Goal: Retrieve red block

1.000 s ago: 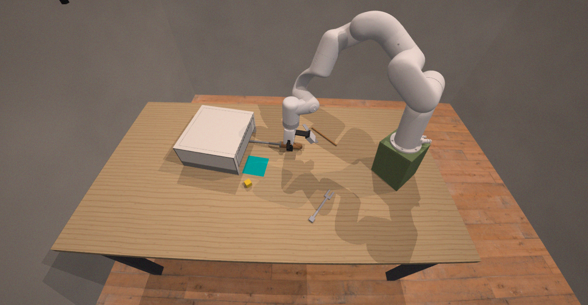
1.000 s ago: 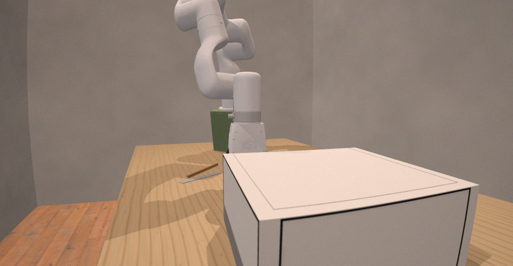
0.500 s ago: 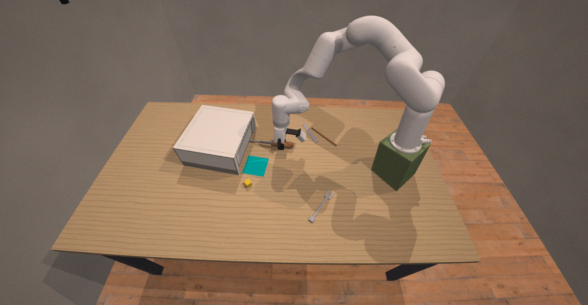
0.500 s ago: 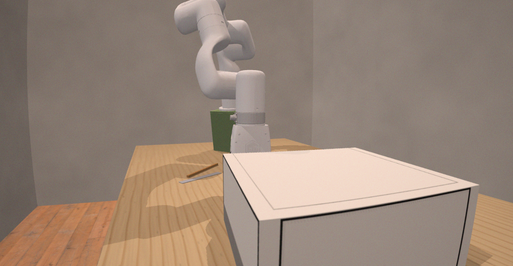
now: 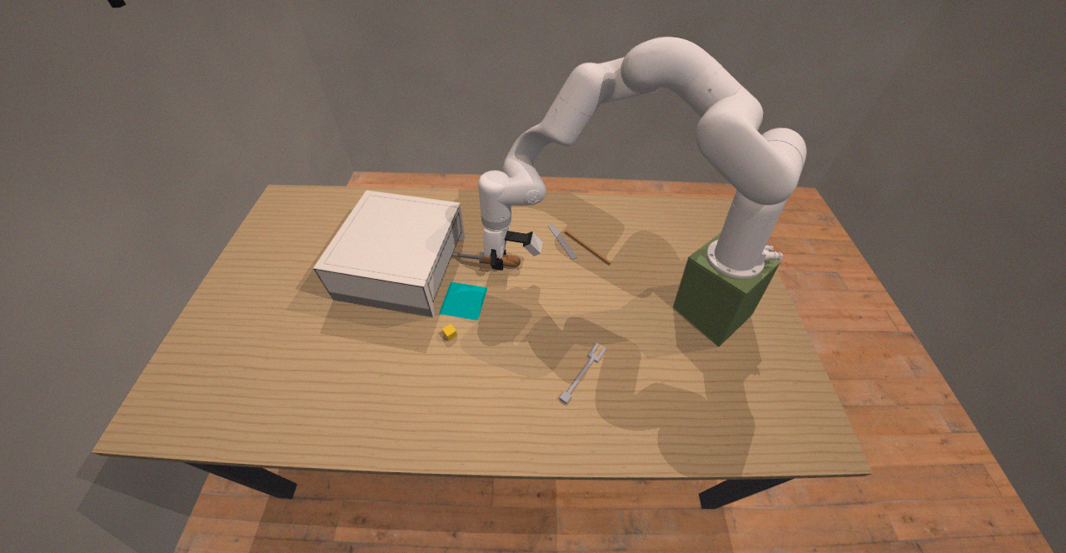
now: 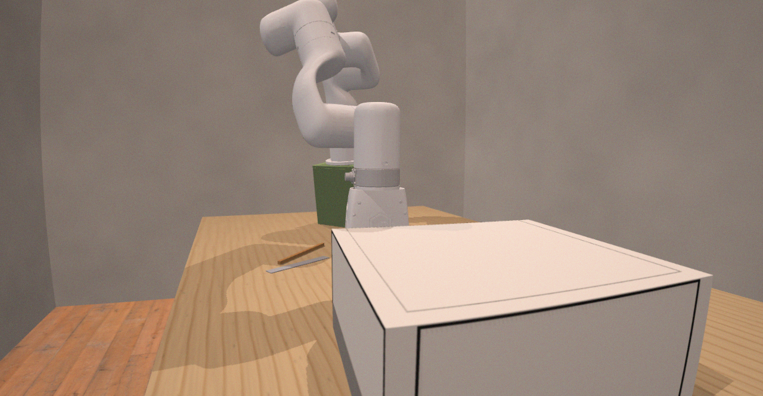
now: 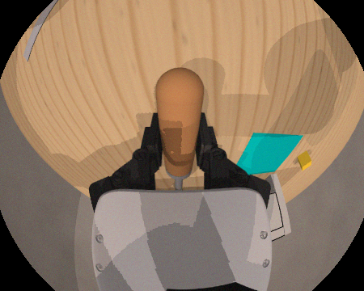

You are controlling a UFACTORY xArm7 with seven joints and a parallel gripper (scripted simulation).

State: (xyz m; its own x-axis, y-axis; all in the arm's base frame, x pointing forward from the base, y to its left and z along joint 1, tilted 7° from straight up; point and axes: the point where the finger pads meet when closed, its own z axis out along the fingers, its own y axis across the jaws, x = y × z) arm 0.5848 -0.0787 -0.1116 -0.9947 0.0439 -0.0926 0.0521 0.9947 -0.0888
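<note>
My hand is 7 cm short of the teal square, 13 cm to the right of it and 2 cm above it. Round my hand: grey strip: 17 cm behind, 11 cm to the right, 2 cm below; then hook tool: 12 cm ahead, 3 cm to the left, 1 cm below; then small yellow cube: 8 cm ahead, 24 cm to the left, 1 cm below.
</note>
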